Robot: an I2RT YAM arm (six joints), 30 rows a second.
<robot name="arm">
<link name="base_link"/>
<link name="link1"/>
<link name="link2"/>
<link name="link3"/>
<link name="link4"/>
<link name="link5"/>
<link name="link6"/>
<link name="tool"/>
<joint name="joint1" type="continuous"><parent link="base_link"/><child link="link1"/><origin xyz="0 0 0.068" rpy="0 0 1.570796"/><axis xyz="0 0 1"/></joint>
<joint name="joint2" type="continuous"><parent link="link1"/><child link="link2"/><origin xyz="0.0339 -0.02 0.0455" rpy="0 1.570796 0"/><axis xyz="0 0 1"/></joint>
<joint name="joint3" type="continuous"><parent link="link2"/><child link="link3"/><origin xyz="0 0.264 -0.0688" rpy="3.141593 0 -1.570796"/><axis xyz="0 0 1"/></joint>
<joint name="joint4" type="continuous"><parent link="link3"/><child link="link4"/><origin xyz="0.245 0.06 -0.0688" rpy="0 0 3.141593"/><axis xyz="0 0 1"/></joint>
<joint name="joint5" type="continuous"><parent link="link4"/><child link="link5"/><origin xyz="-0.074 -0.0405 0.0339" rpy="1.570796 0 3.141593"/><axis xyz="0 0 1"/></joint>
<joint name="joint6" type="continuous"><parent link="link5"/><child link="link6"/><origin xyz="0.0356 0 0.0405" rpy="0 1.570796 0"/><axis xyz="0 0 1"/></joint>
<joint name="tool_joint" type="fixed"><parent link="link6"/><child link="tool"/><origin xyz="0 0 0" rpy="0 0 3.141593"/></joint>
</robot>
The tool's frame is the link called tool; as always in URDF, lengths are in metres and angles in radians. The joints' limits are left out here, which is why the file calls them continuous.
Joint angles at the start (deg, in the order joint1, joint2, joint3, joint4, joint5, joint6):
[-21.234, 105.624, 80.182, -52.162, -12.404, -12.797]
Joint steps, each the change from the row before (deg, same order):
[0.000, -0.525, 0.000, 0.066, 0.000, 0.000]
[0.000, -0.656, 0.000, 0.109, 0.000, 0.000]
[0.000, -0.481, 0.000, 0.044, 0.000, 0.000]
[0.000, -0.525, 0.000, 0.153, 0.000, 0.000]
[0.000, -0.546, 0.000, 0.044, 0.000, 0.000]
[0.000, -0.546, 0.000, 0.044, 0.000, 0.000]
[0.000, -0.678, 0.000, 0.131, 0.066, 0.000]
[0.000, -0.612, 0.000, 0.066, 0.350, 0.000]
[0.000, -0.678, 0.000, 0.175, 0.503, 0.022]
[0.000, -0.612, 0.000, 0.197, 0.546, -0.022]
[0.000, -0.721, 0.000, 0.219, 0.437, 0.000]
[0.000, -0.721, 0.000, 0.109, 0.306, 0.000]
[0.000, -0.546, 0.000, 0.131, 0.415, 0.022]
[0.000, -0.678, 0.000, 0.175, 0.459, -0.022]
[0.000, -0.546, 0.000, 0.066, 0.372, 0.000]
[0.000, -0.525, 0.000, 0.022, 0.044, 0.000]
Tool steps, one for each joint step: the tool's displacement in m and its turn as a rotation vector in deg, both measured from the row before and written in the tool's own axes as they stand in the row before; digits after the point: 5 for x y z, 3 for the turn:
[-0.00007, 0.00070, -0.00317, 0.128, -0.563, -0.127]
[-0.00014, 0.00086, -0.00396, 0.165, -0.729, -0.164]
[-0.00004, 0.00065, -0.00291, 0.114, -0.500, -0.113]
[-0.00024, 0.00066, -0.00318, 0.147, -0.646, -0.146]
[-0.00005, 0.00073, -0.00331, 0.128, -0.562, -0.127]
[-0.00005, 0.00073, -0.00331, 0.128, -0.562, -0.127]
[-0.00020, 0.00084, -0.00411, 0.239, -0.756, -0.173]
[-0.00005, 0.00060, -0.00371, 0.488, -0.569, -0.143]
[-0.00023, 0.00053, -0.00412, 0.675, -0.703, -0.152]
[-0.00027, 0.00037, -0.00373, 0.708, -0.653, -0.179]
[-0.00033, 0.00052, -0.00441, 0.631, -0.804, -0.175]
[-0.00015, 0.00061, -0.00442, 0.479, -0.728, -0.149]
[-0.00019, 0.00031, -0.00335, 0.552, -0.558, -0.095]
[-0.00026, 0.00039, -0.00417, 0.634, -0.719, -0.164]
[-0.00008, 0.00031, -0.00337, 0.497, -0.507, -0.097]
[-0.00004, 0.00049, -0.00324, 0.163, -0.517, -0.085]

